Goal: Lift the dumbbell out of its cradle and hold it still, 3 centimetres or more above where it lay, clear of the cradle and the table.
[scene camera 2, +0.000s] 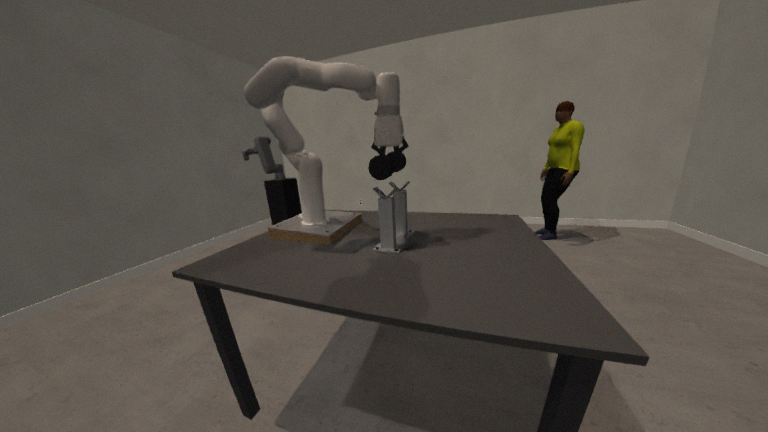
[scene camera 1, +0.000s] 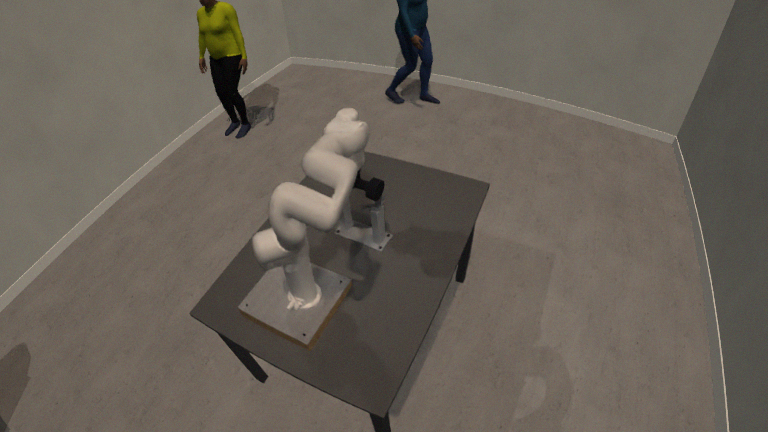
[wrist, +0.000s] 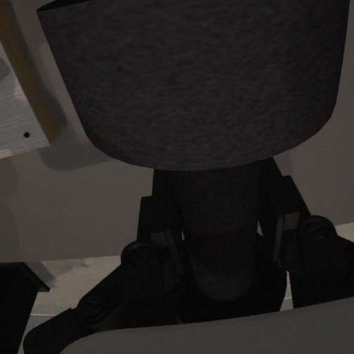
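Pixels of known places: arm's base, origin of the base link: point(scene camera 2: 315, 222) point(scene camera 1: 304, 295).
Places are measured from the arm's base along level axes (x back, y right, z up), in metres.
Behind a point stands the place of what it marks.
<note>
The black dumbbell point(scene camera 1: 374, 189) @[y 0.144, x -0.347, z 0.271 m] point(scene camera 2: 381, 167) @[y 0.149, x -0.381, z 0.244 m] point(wrist: 200, 85) hangs level in my gripper above the cradle, and a gap shows between it and the cradle's V-shaped tops in the second scene view. My gripper point(wrist: 213, 182) is shut on the dumbbell's handle, with one finger on each side of it; in the second scene view the gripper point(scene camera 2: 389, 154) @[y 0.043, x -0.381, z 0.240 m] points straight down and its fingertips are partly hidden by the dumbbell heads. The grey cradle point(scene camera 1: 378, 225) @[y 0.140, x -0.362, z 0.071 m] point(scene camera 2: 387, 222) @[y 0.144, x -0.389, z 0.057 m] stands upright on the table, with two posts on a base plate. My arm hides part of it in the first scene view.
The dark table point(scene camera 1: 408, 300) @[y 0.346, x -0.154, z -0.049 m] point(scene camera 2: 483, 290) @[y 0.333, x -0.678, z -0.049 m] carries my arm's base plate point(scene camera 1: 279, 317) @[y -0.036, x 0.125, z 0.007 m] point(scene camera 2: 300, 235) @[y 0.116, x 0.002, z -0.021 m] beside the cradle. A person in yellow point(scene camera 1: 220, 32) point(scene camera 2: 564, 145) and a person in blue point(scene camera 1: 413, 53) stand on the floor away from the table. Another grey arm point(scene camera 2: 264, 155) stands behind on a black pedestal point(scene camera 2: 281, 199).
</note>
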